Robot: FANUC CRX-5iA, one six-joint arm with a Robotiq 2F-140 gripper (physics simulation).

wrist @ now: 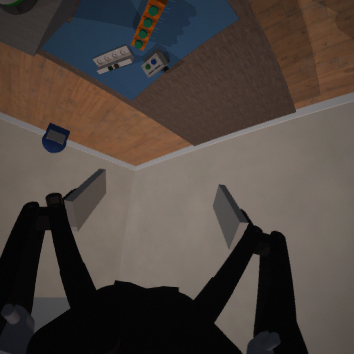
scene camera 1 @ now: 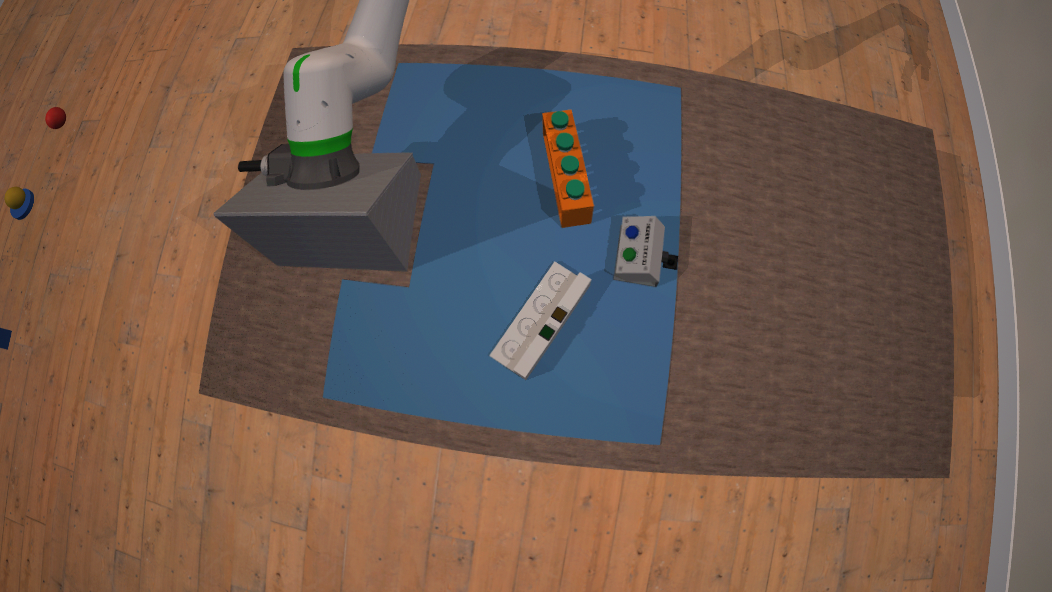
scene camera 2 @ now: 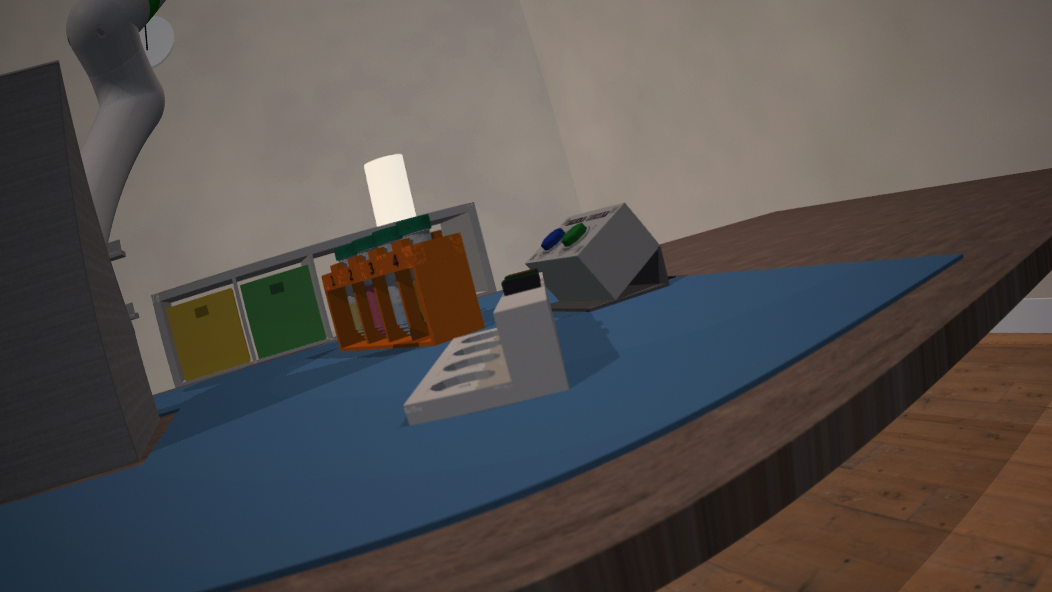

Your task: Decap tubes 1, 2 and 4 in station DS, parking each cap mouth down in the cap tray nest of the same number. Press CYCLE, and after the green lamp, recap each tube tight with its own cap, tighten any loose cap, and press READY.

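Pixels of known places: gripper, fingertip midpoint: (wrist: 160, 188); arm's base, origin of the base link: (scene camera 1: 322, 175).
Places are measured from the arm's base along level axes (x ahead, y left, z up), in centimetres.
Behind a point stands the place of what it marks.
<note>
The orange tube rack (scene camera 1: 576, 215) @[y -1.1, x 47.8, z -13.3 cm] (scene camera 2: 456, 287) @[y -0.8, x 48.9, z -14.6 cm] (wrist: 162, 4) @[y 20.5, x 45.1, z -9.7 cm], marked 1 to 4, stands on the blue mat. Each tube wears a green cap; tube 4's cap (scene camera 1: 575, 188) @[y 1.9, x 47.3, z -7.0 cm] (scene camera 2: 413, 223) @[y 0.5, x 46.7, z -7.6 cm] is at the end nearest the control box. Cap tightness cannot be told. The pale cap tray (scene camera 1: 529, 357) @[y -28.5, x 40.9, z -14.6 cm] (scene camera 2: 531, 338) @[y -31.7, x 39.4, z -16.2 cm] (wrist: 128, 61) @[y -13.8, x 49.7, z -14.6 cm] shows its round nests without caps; its two small lamps look dark. The grey control box (scene camera 1: 641, 276) @[y -12.1, x 60.7, z -13.6 cm] (scene camera 2: 623, 250) @[y -12.1, x 60.4, z -14.8 cm] has a blue button (scene camera 1: 631, 231) @[y -3.9, x 58.4, z -12.1 cm] (scene camera 2: 552, 238) @[y -4.8, x 58.0, z -12.4 cm] and a green button (scene camera 1: 628, 254) @[y -8.5, x 57.9, z -12.1 cm] (scene camera 2: 574, 234) @[y -9.5, x 57.5, z -12.5 cm]. My gripper (wrist: 160, 188) @[y 30.1, x 49.1, z 56.8 cm] is open and empty, far from these things.
The grey arm pedestal (scene camera 1: 316, 239) @[y -12.7, x 1.4, z -0.3 cm] (scene camera 2: 66, 294) @[y -12.6, x 13.0, z -6.1 cm] stands left of the mat. A dark cable plug (scene camera 1: 670, 260) @[y -7.1, x 67.2, z -17.9 cm] sticks out of the control box. Shelving with a yellow bin (scene camera 2: 209, 338) and a green bin (scene camera 2: 283, 312) is behind the rack. Pale walls fill much of the wrist view.
</note>
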